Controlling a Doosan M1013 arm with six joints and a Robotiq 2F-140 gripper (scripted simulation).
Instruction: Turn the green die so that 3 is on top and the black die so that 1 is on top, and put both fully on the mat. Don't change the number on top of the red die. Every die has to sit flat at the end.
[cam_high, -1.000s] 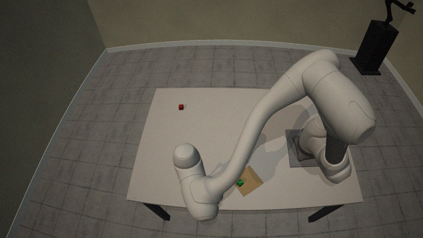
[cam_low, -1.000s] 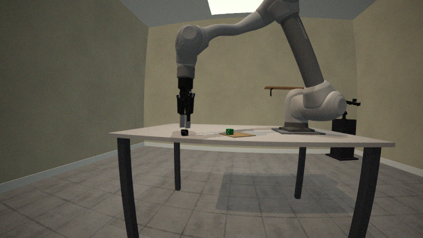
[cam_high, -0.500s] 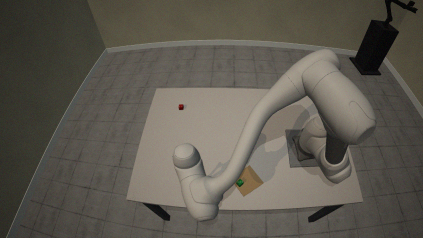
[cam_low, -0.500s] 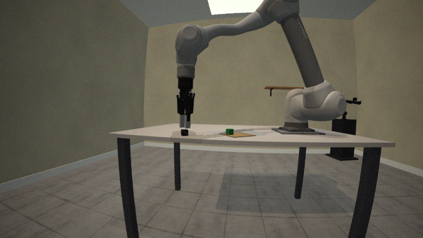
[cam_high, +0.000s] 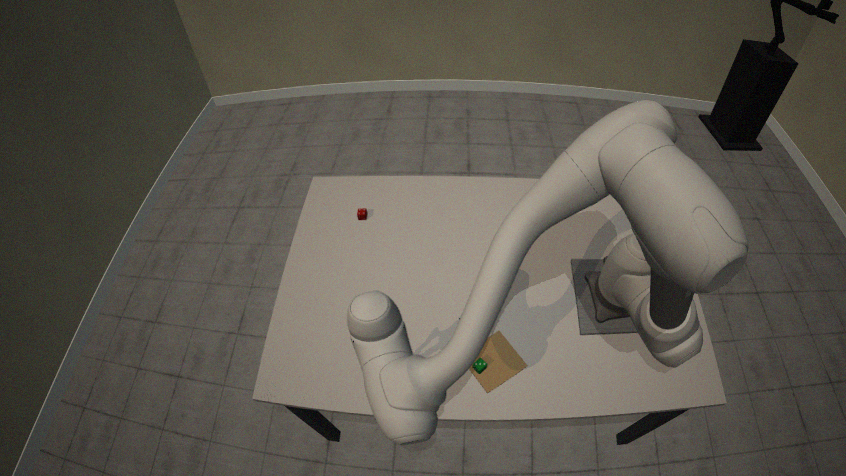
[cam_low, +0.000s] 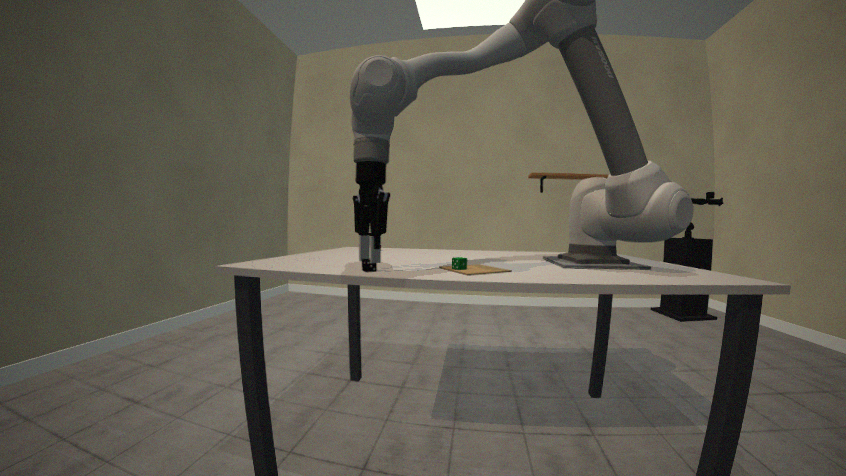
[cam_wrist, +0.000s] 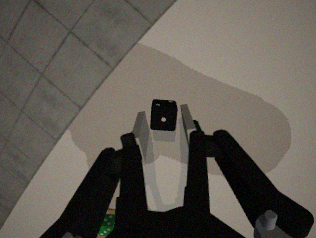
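Now: hand 4 cm above the black die. From my hand the other things lie so: red die: 63 cm to the right, 12 cm ahead, 4 cm below; then green die: 23 cm behind, 5 cm to the right, 4 cm below; then tan mat: 27 cm behind, 6 cm to the right, 5 cm below.
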